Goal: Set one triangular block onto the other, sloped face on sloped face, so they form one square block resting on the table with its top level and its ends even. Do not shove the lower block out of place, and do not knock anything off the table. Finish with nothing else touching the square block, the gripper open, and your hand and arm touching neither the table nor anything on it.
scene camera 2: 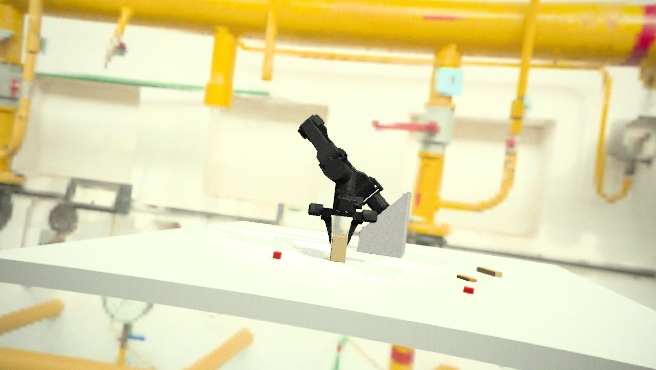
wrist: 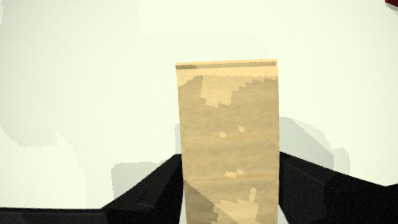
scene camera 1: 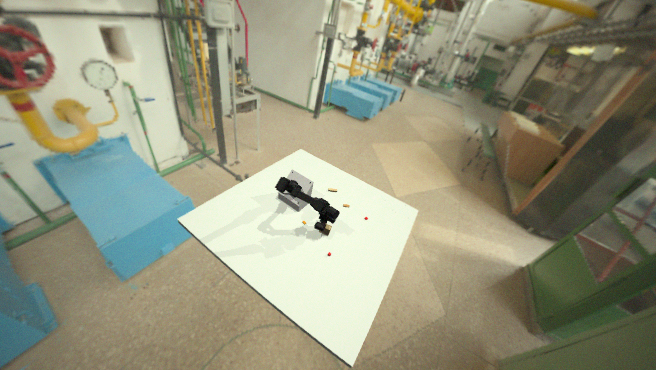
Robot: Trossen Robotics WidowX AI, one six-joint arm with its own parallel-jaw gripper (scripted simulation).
Path:
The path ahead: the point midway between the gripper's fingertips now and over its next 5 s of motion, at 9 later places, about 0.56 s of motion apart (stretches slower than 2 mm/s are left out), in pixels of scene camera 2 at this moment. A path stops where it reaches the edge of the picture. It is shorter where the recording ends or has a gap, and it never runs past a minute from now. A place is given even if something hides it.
My gripper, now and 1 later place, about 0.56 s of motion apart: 338,244; 344,224

